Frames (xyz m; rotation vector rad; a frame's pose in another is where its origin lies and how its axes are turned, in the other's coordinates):
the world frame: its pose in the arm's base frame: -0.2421 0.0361 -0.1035 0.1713 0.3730 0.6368
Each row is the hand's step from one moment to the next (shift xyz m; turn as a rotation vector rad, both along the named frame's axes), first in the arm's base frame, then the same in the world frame.
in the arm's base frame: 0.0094 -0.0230 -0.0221 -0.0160 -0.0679 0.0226
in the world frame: -0.0007 -0.0293 -0.0157 -0.0596 -0.0390 0.0174
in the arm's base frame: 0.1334 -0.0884 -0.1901 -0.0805 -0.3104 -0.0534
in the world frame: 0.0995 -0.1941 -0.1190 -0.2331 -0.2164 -0.0674
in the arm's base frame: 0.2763 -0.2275 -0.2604 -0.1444 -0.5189 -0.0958
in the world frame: 0.1408 -0.4015 -0.1221 -0.3950 -0.3581 -0.1226
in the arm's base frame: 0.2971 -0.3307 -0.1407 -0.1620 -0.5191 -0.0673
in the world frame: 0.0592 -0.4625 0.0005 -0.4163 -0.3410 -0.1032
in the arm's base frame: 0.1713 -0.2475 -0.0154 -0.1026 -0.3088 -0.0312
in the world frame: -0.0192 -0.2941 0.0631 -0.2548 -0.1970 -0.0557
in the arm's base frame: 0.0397 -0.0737 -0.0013 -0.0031 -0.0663 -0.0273
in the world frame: -0.0150 -0.0805 0.0174 -0.0348 -0.0582 -0.0235
